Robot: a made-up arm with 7 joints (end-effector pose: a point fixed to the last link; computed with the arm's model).
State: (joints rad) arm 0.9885 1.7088 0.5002 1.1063 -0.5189 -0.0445 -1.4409
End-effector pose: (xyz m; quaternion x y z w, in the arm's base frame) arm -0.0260 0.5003 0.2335 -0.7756 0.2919 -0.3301 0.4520
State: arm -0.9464 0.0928 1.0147 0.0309 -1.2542 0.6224 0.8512
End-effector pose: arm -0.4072 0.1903 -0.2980 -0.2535 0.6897 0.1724 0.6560
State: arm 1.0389 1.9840 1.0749 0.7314 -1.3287 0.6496 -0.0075
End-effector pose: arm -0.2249 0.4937 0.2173 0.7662 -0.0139 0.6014 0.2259
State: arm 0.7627 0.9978 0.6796 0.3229 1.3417 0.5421 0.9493
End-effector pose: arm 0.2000 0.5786 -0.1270 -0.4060 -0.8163 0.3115 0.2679
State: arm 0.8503 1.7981 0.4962 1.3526 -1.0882 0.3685 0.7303
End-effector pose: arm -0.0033 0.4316 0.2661 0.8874 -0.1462 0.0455 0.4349
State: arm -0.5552 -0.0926 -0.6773 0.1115 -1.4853 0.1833 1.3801
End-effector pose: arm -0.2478 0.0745 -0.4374 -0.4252 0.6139 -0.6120 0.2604
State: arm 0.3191 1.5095 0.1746 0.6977 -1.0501 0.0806 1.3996
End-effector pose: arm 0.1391 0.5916 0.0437 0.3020 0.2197 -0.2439 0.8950
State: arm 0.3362 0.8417 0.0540 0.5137 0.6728 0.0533 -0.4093
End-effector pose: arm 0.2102 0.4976 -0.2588 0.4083 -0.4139 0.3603 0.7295
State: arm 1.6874 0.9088 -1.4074 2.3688 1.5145 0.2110 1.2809
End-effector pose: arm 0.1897 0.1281 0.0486 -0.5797 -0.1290 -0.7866 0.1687
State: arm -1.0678 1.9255 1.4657 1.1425 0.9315 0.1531 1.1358
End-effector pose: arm 0.2953 0.4144 0.1374 -0.0567 -0.5527 -0.5060 0.6598
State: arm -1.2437 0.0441 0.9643 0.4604 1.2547 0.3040 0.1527
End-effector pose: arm -0.4351 0.2426 -0.2092 0.3337 0.0680 0.7909 0.5085
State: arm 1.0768 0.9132 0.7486 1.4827 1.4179 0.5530 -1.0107
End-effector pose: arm 0.1309 0.4681 0.1205 -0.1384 -0.7347 0.6057 0.2724
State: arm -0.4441 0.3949 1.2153 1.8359 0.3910 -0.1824 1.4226
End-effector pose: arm 0.0184 0.4130 -0.1414 0.0558 -0.6638 -0.3737 0.6455
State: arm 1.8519 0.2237 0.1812 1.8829 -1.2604 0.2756 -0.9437
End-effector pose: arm 0.1250 0.2216 0.2606 -0.4986 0.4854 -0.6226 0.3579
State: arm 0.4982 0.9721 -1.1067 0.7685 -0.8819 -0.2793 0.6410
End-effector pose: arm 0.2387 0.4223 -0.2888 0.1369 0.1247 -0.8377 0.5137
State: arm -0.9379 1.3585 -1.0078 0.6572 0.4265 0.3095 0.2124
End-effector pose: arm -0.1274 0.5613 -0.1867 0.1975 0.5218 -0.4181 0.7168
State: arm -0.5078 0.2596 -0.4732 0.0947 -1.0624 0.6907 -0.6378
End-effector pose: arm -0.2223 0.2577 -0.4393 0.3371 0.2023 -0.7841 0.4802
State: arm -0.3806 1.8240 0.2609 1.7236 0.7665 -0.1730 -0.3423
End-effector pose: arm 0.2479 0.3568 0.0273 0.3077 -0.7167 -0.3443 0.5226
